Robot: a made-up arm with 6 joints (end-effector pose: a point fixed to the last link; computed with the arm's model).
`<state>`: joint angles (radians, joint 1 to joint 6).
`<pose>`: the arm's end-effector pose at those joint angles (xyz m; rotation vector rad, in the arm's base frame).
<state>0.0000 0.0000 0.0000 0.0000 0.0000 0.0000</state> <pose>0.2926 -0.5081 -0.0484 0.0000 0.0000 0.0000</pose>
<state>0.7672 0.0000 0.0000 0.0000 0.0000 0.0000</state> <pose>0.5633 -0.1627 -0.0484 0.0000 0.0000 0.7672</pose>
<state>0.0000 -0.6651 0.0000 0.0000 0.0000 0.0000</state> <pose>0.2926 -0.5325 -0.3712 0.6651 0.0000 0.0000</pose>
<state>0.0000 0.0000 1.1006 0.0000 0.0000 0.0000</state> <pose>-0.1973 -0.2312 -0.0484 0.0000 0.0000 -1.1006</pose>
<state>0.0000 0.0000 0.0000 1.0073 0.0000 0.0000</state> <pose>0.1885 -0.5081 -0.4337 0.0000 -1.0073 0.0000</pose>
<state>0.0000 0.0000 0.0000 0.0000 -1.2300 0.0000</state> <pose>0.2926 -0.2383 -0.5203 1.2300 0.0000 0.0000</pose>
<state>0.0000 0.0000 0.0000 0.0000 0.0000 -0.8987</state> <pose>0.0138 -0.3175 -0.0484 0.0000 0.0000 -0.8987</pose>
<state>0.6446 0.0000 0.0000 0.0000 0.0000 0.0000</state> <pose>0.5392 -0.2303 -0.0484 0.0000 0.0000 0.6446</pose>
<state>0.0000 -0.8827 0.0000 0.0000 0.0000 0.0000</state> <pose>0.2926 -0.4940 -0.4717 0.8827 0.0000 0.0000</pose>
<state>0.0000 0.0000 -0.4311 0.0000 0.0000 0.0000</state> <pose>0.5155 -0.4509 -0.0484 0.0000 0.0000 0.4311</pose>
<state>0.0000 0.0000 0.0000 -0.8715 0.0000 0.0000</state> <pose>0.6184 -0.5081 0.0771 0.0000 0.8715 0.0000</pose>
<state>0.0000 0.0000 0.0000 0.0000 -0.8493 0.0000</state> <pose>0.2926 -0.3827 -0.4157 0.8493 0.0000 0.0000</pose>
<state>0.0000 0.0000 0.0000 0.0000 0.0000 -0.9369</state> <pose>0.0067 -0.3045 -0.0484 0.0000 0.0000 -0.9369</pose>
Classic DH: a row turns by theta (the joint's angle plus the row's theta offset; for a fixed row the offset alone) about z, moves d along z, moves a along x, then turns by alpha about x. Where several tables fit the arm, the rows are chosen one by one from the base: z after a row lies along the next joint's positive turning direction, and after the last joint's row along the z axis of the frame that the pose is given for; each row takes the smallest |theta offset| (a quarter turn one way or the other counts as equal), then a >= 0, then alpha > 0; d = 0 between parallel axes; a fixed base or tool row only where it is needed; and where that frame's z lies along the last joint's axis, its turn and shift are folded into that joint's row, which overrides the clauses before.
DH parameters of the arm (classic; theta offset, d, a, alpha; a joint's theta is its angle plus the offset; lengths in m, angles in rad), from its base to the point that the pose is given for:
joint 1: -1.5708 -0.2451 0.053 1.5708
joint 2: 0 -0.2733 -0.0826 1.5708
joint 3: -1.5708 0.0904 0.3169 -1.5708
joint 4: 1.5708 0.0688 0.2421 -1.5708
joint 5: -1.5708 0.2394 0.0846 -1.5708
joint 6: -0.1503 0 0.3887 0
tool (fixed): 1.7211 0.045 0 0

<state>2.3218 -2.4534 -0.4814 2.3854 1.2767 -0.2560</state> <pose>-0.6700 0.0128 0.4203 -0.1345 0.8784 -0.6419</pose>
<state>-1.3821 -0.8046 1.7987 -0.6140 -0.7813 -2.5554</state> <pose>-0.4891 -0.4022 -0.0175 -0.8233 -1.0572 -0.1298</pose>
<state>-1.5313 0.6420 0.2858 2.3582 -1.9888 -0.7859</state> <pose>-0.3637 -1.0165 -0.5259 0.0414 -0.6359 0.0066</pose>
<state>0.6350 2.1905 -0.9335 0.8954 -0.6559 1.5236</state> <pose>0.5154 0.3305 -0.4545 0.6993 -1.4927 -2.5504</pose>
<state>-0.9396 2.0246 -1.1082 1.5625 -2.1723 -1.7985</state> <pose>-0.3176 -0.7508 0.0009 0.2897 1.8399 -1.2361</pose>
